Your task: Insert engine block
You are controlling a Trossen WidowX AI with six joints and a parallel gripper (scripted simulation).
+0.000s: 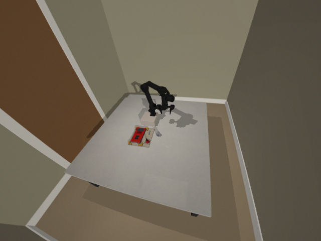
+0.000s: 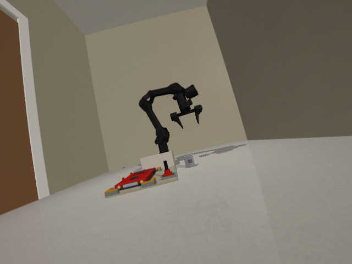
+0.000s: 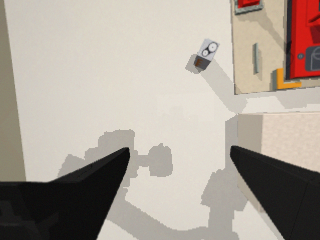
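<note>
Now: gripper tip 150 mm short of the engine block, 70 mm to the left of it and 160 mm above it. The rest, counted from my gripper tip: beige base board: 200 mm ahead, 260 mm to the right, 180 mm below; then black upright post: 260 mm ahead, 160 mm to the right, 150 mm below.
</note>
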